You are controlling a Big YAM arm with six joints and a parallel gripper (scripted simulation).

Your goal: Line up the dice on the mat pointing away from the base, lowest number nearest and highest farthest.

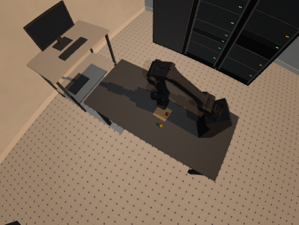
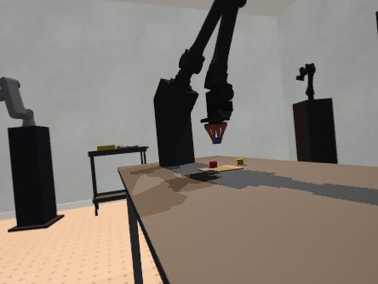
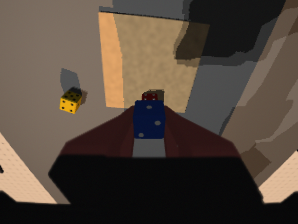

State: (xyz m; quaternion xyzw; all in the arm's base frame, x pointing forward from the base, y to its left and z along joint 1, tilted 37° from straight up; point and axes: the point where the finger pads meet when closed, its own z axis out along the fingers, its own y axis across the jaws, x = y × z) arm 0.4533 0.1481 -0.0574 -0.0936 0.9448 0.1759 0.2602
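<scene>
The tan mat is 110 mm below my hand. From my hand the other things lie so: blue die right at my hand; yellow die 90 mm behind, 110 mm to the left, 100 mm below; red die 50 mm behind, 20 mm to the right, 100 mm below.
</scene>
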